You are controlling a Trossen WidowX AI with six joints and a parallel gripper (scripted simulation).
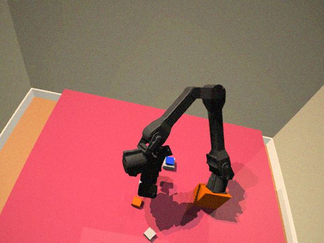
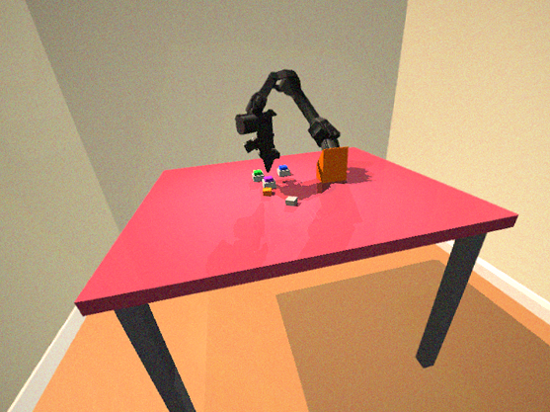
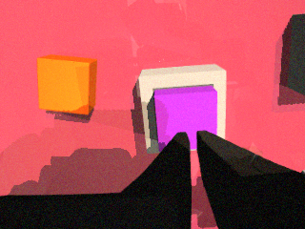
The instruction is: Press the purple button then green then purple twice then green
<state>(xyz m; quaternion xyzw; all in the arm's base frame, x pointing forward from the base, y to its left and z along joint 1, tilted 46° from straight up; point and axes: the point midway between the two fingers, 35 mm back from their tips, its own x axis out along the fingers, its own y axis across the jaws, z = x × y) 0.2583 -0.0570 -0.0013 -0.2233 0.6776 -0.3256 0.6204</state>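
My gripper tip is 3 cm above the purple button. From my gripper tip the other things lie so: orange block: 7 cm to the left, 5 cm below, 3 cm ahead; green button: 10 cm to the right, 3 cm below, 2 cm ahead; blue button: 11 cm to the right, 10 cm behind, 3 cm below.
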